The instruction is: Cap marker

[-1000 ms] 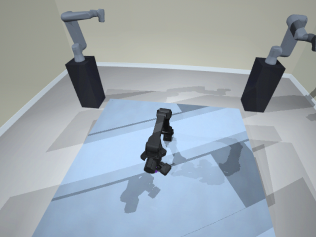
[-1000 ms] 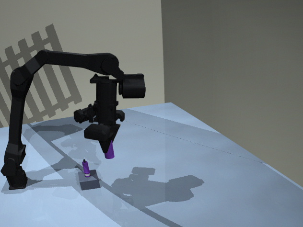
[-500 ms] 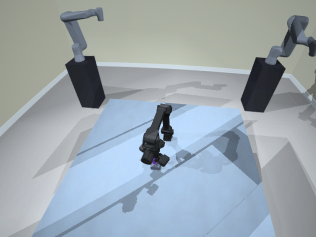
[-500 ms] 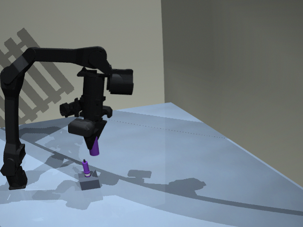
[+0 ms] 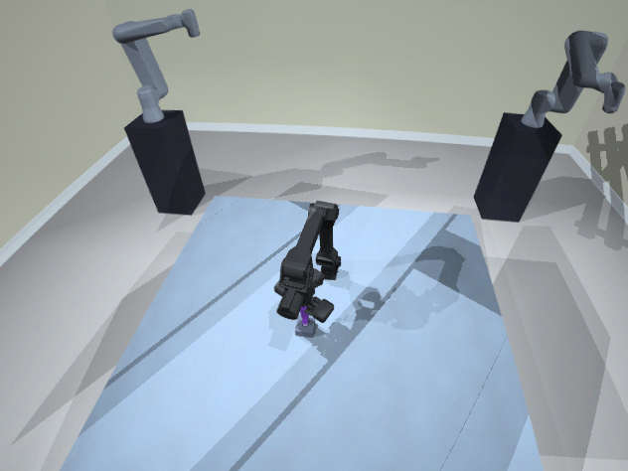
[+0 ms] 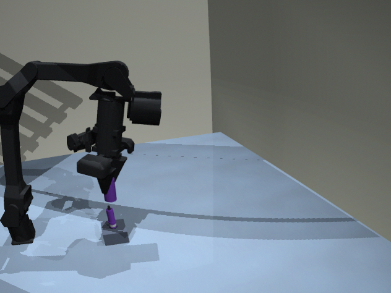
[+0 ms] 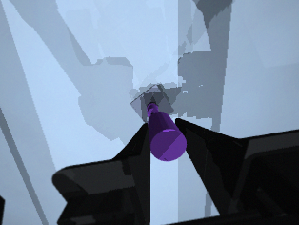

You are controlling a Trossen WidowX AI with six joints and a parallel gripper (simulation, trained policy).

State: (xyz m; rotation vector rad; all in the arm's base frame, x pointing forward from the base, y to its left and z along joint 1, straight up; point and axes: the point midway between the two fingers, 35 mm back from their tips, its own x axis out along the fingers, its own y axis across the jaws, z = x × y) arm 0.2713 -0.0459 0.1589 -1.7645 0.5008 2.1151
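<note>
Right now the purple marker is 6 cm below my gripper tip and 1 cm to the right of it. The rest, counted from my gripper tip: purple cap: 1 cm ahead, 1 cm above; then grey holder block: 11 cm below, 1 cm to the right.
</note>
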